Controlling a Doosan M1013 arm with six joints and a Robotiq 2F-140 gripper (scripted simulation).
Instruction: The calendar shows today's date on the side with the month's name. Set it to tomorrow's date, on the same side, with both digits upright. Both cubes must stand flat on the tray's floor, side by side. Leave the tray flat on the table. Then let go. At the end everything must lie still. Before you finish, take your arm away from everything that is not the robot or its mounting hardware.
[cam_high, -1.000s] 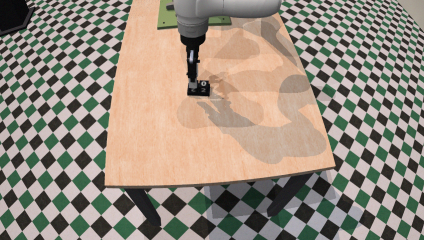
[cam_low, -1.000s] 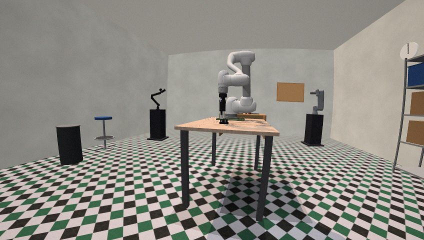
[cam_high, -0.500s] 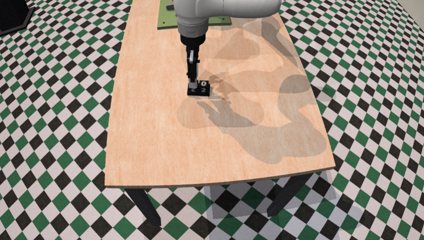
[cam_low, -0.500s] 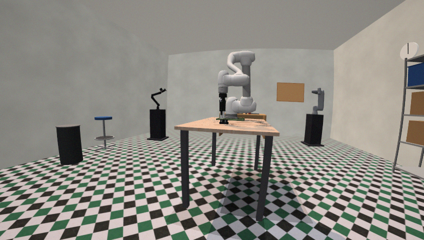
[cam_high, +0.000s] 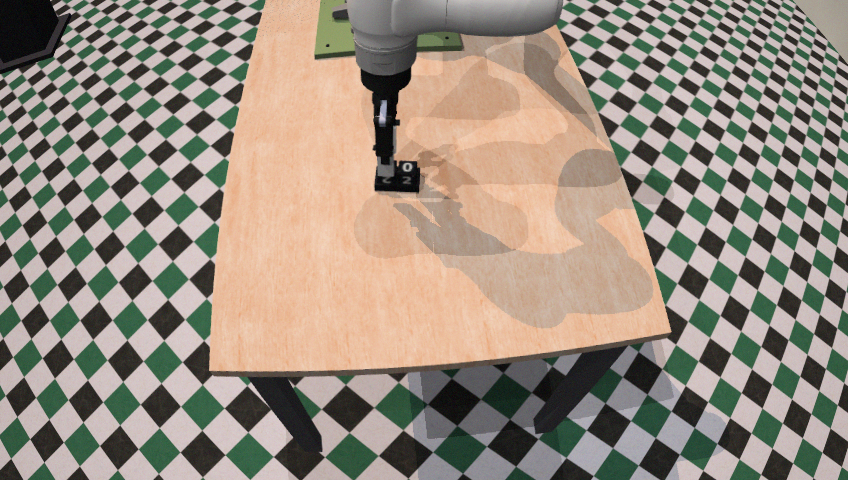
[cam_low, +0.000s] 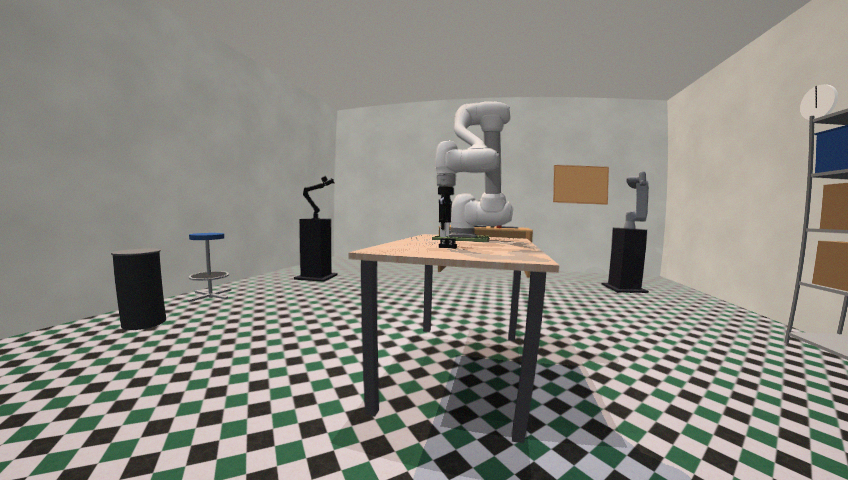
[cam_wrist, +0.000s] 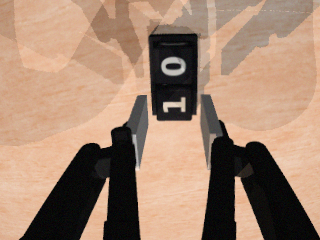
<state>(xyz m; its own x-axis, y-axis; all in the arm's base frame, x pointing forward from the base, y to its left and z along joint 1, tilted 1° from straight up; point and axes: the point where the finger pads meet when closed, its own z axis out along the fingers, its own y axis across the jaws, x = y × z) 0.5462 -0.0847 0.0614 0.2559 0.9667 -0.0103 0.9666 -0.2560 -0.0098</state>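
My gripper is now 1 cm short of the black cube, 3 cm to the right of it and 6 cm above it. Also, from my hand: black tray 2 cm to the left, 7 cm below.
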